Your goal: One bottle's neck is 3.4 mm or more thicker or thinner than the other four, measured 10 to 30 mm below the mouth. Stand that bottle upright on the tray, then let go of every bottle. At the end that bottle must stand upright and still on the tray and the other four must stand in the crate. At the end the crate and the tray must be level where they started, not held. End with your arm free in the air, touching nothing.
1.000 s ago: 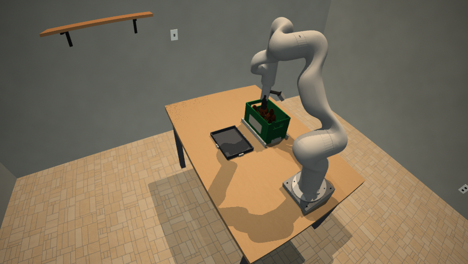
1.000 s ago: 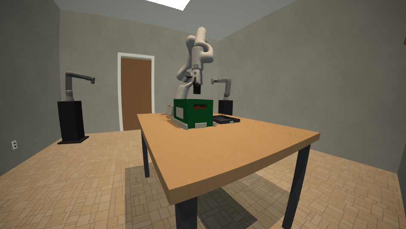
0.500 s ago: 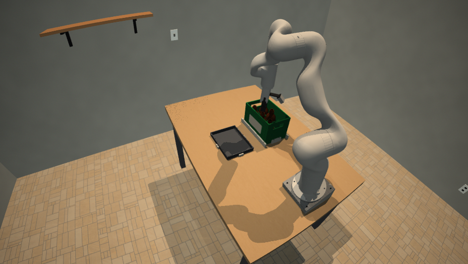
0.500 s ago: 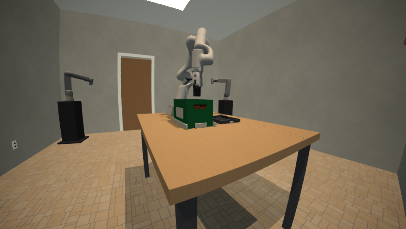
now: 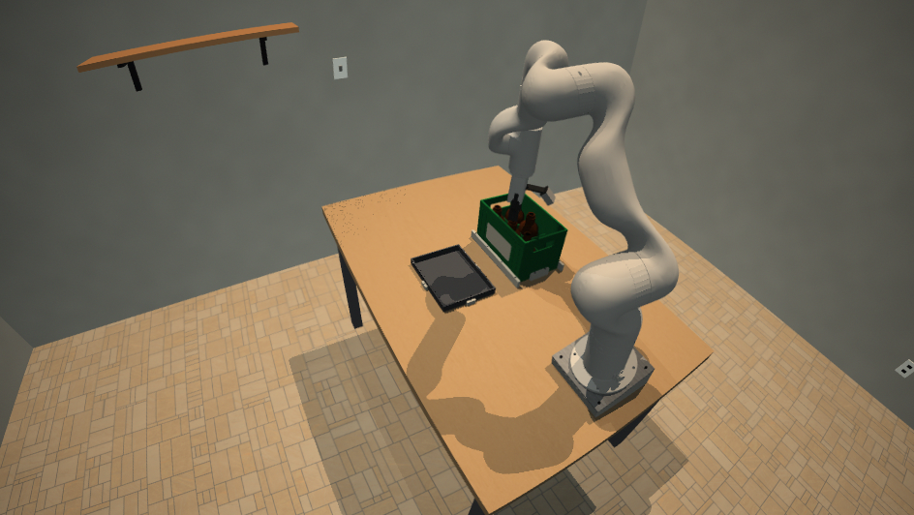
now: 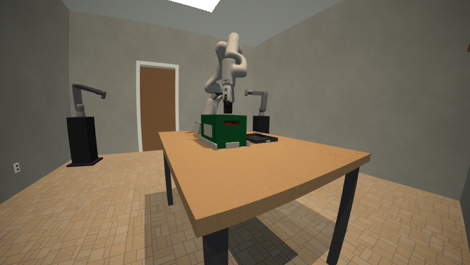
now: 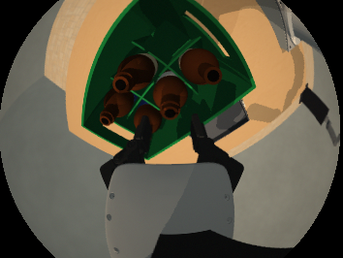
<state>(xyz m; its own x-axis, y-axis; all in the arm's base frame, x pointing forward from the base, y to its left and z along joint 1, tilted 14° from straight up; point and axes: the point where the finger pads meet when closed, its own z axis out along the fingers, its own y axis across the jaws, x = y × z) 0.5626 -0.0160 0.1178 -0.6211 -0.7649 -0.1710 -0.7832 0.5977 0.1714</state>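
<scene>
The green crate is 12 cm below my hand, 4 cm to the right of it and 1 cm ahead of it. The rest, counted from my hand: brown bottle 11 cm below, 8 cm behind, 1 cm to the right; black tray 23 cm to the left, 19 cm below, 4 cm behind.
</scene>
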